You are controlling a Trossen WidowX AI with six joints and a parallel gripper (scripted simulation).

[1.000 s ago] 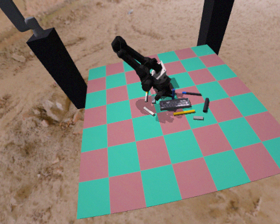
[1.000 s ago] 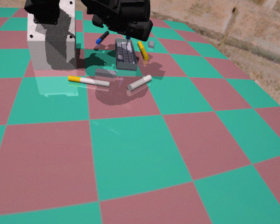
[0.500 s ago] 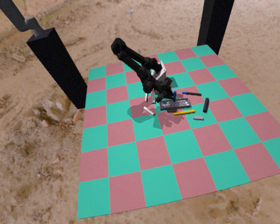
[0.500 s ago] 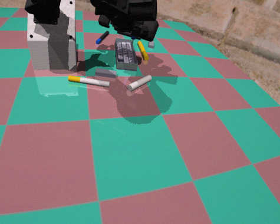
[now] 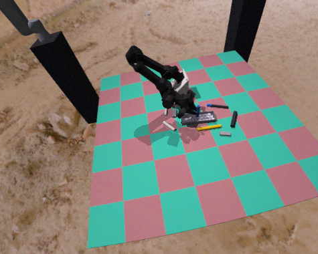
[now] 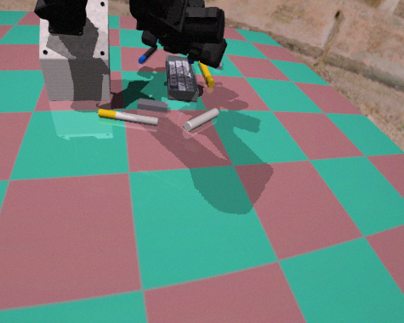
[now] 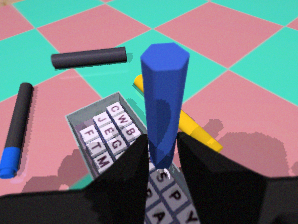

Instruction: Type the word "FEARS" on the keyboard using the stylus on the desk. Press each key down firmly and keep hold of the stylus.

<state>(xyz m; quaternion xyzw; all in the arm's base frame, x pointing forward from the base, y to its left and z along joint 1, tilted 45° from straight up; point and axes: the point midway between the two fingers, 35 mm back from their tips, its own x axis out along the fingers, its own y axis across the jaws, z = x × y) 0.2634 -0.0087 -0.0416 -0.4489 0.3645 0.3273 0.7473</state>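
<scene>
The yellow pen is 6 cm ahead of my gripper tip, 6 cm to the left of it and 8 cm below it. From my gripper tip the other things lie so: blue stylus (2 cm below); then grey block (13 cm ahead, 14 cm to the left, 8 cm below); then blue-tipped dark pen (11 cm behind, 14 cm to the left, 8 cm below).
</scene>
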